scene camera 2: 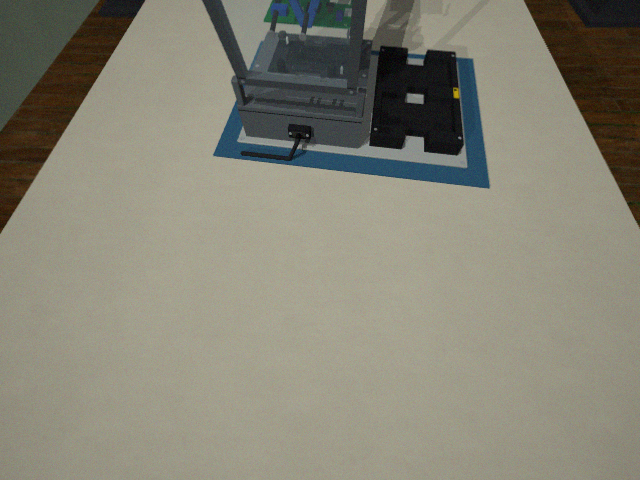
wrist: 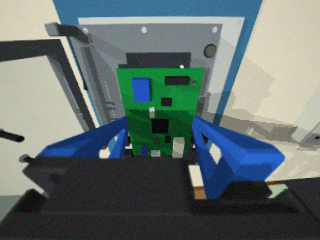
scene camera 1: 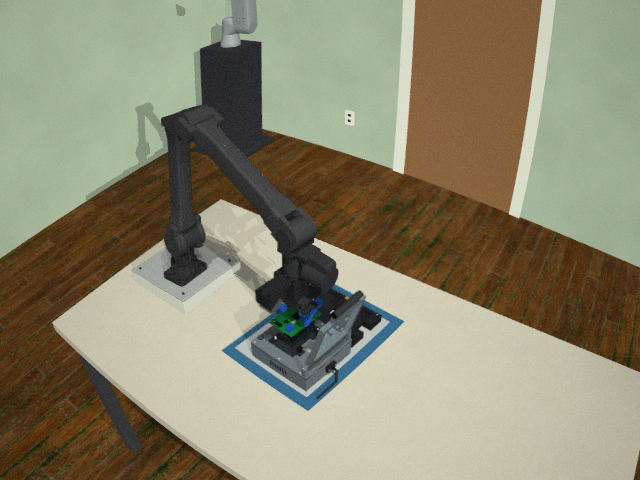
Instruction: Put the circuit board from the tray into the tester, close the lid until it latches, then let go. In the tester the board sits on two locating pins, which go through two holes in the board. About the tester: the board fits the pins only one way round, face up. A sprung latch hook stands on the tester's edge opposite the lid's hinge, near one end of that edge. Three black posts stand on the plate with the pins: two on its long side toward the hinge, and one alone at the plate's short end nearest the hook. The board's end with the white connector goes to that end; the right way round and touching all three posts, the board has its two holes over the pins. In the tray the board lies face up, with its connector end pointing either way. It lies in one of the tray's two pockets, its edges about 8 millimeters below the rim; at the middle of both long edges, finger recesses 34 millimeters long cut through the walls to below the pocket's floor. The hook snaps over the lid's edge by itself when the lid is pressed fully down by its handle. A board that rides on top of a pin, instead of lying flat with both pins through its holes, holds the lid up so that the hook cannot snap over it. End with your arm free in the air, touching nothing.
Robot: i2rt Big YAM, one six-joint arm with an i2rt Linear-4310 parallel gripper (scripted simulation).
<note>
I see my gripper [scene camera 1: 295, 318] and a tester lid [scene camera 2: 317, 53].
My gripper is seen too in the wrist view [wrist: 160, 120]. The tester lid is seen too in the wrist view [wrist: 49, 106].
</note>
